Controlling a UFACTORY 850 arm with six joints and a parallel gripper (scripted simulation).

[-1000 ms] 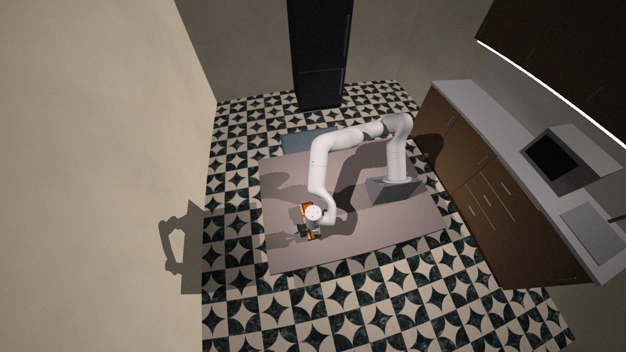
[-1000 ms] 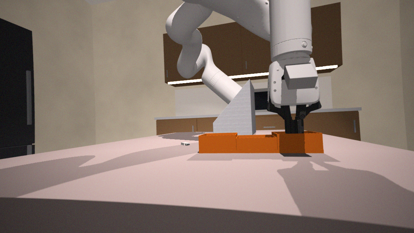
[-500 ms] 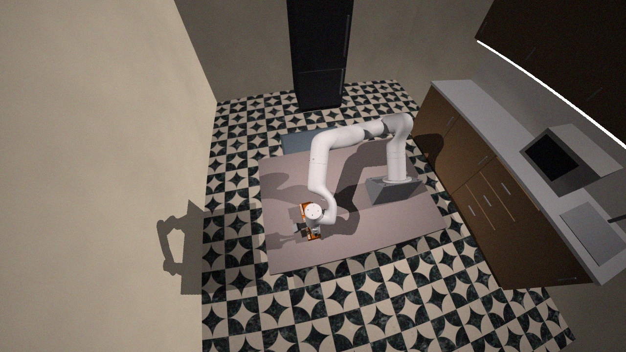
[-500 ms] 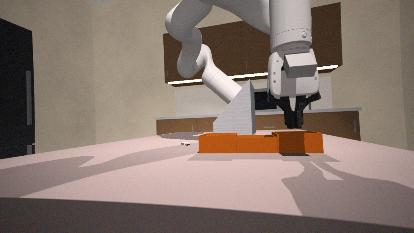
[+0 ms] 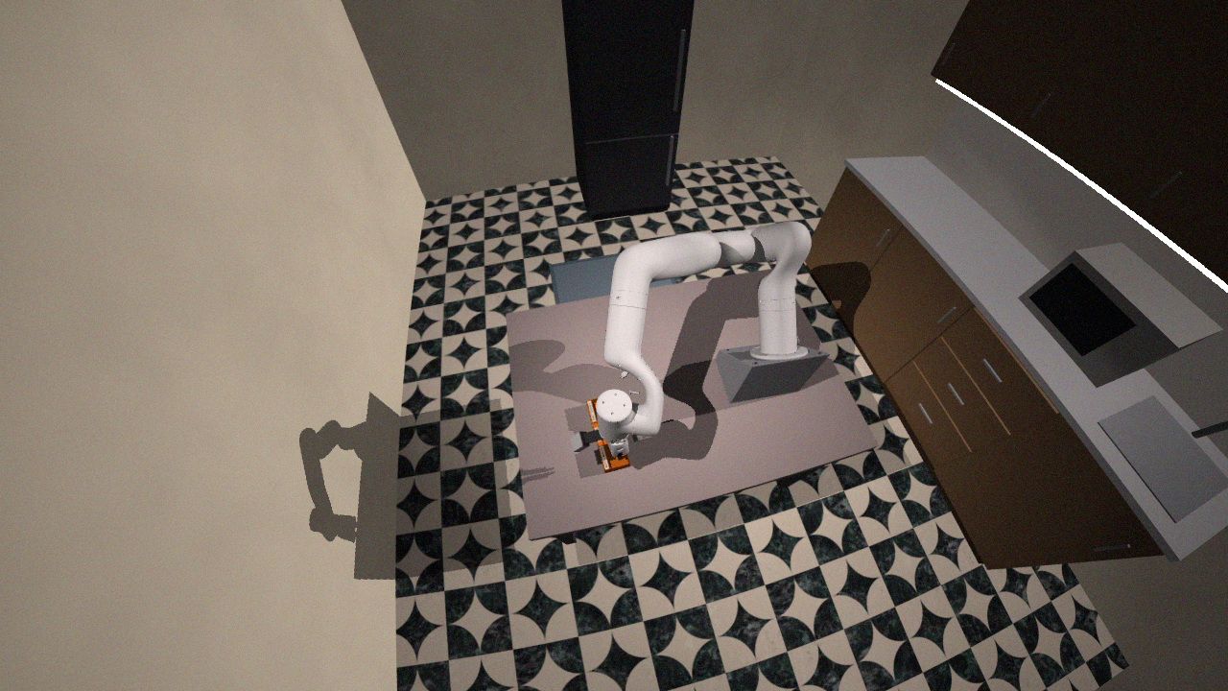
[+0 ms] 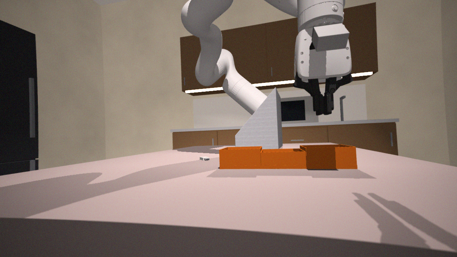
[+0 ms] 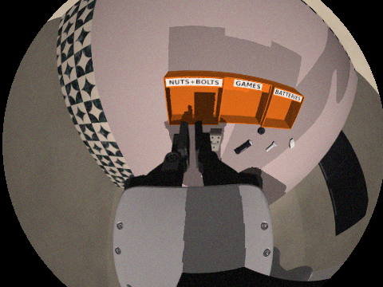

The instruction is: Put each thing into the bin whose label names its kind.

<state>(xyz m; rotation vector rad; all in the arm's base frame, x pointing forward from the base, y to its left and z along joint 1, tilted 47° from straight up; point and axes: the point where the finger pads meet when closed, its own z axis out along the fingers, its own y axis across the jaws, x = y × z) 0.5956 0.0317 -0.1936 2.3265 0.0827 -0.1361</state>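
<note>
The black battery is 120 mm behind my hand, 130 mm to the right of it and 120 mm below it. The rest, counted from my hand: black nut: 70 mm behind, 160 mm to the right, 120 mm below; then joined orange bins: 10 mm ahead, 90 mm to the right, 100 mm below; then white domino: 110 mm behind, 50 mm to the right, 120 mm below.
</note>
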